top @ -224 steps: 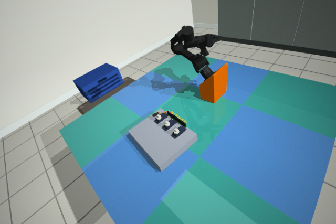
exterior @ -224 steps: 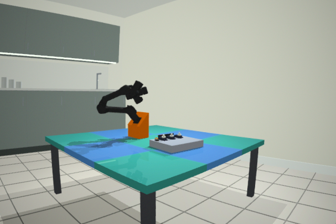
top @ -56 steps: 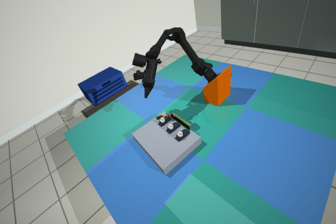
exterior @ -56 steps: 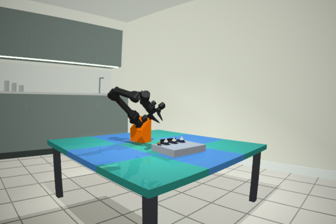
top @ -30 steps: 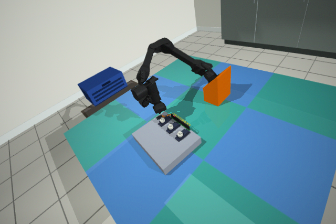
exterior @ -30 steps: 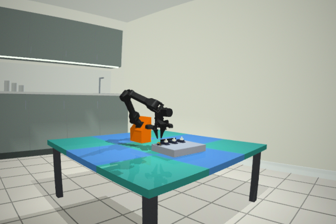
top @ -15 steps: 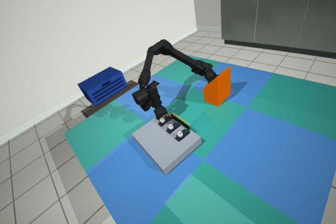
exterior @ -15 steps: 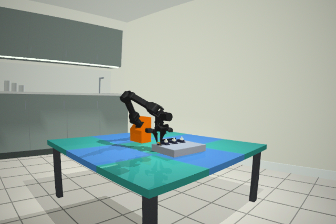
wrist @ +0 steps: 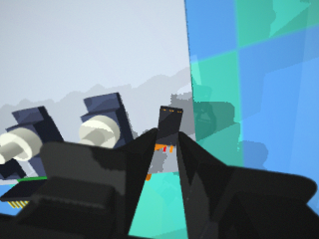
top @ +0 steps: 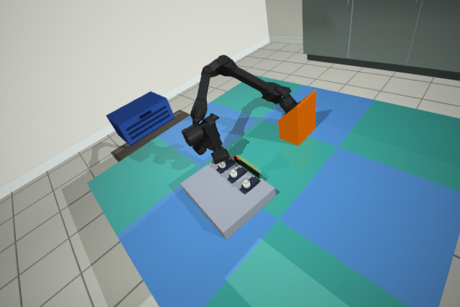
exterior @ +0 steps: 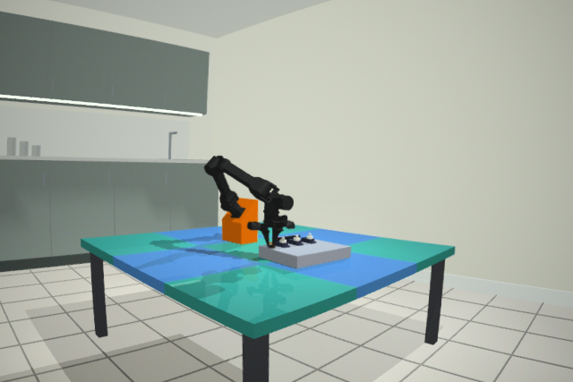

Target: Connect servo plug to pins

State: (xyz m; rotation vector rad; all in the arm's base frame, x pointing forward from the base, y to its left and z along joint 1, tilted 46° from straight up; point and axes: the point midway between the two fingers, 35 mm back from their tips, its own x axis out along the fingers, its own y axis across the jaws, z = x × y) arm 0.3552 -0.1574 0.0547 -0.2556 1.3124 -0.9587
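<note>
My gripper tip is now 3 cm past the red band, 9 cm to the right of it and 2 cm below it. Round my gripper tip: grey printed holder 13 cm ahead, 10 cm to the left, 3 cm below.
</note>
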